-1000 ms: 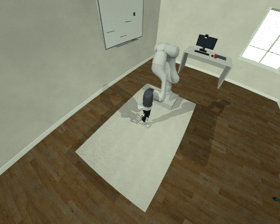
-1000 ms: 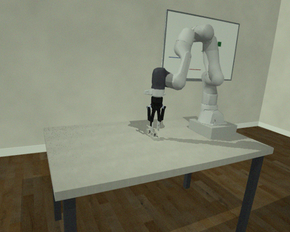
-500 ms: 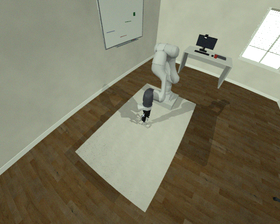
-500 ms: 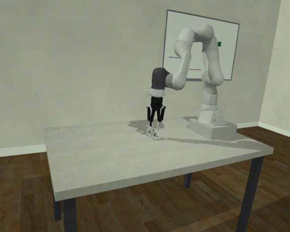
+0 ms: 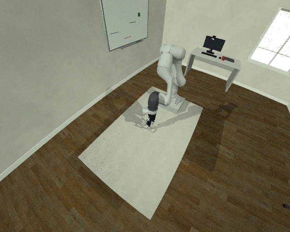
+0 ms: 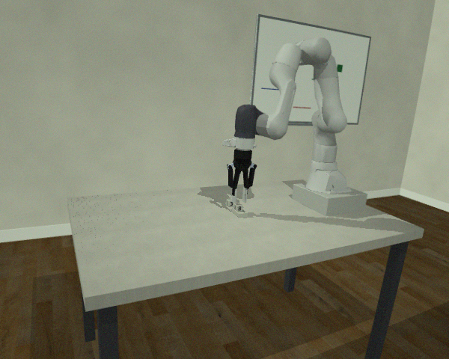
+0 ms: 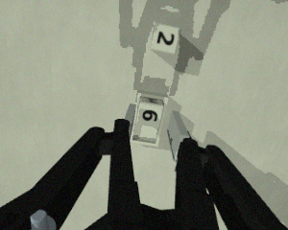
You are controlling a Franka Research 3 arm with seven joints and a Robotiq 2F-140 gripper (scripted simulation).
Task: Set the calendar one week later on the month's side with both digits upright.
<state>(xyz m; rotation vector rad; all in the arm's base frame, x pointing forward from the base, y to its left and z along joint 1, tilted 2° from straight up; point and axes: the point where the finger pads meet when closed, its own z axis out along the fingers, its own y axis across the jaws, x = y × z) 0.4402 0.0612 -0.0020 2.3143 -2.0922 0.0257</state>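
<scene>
Right now the date cube is 60 mm below my hand. Round my hand: white tray 20 mm to the left, 70 mm below.
</scene>
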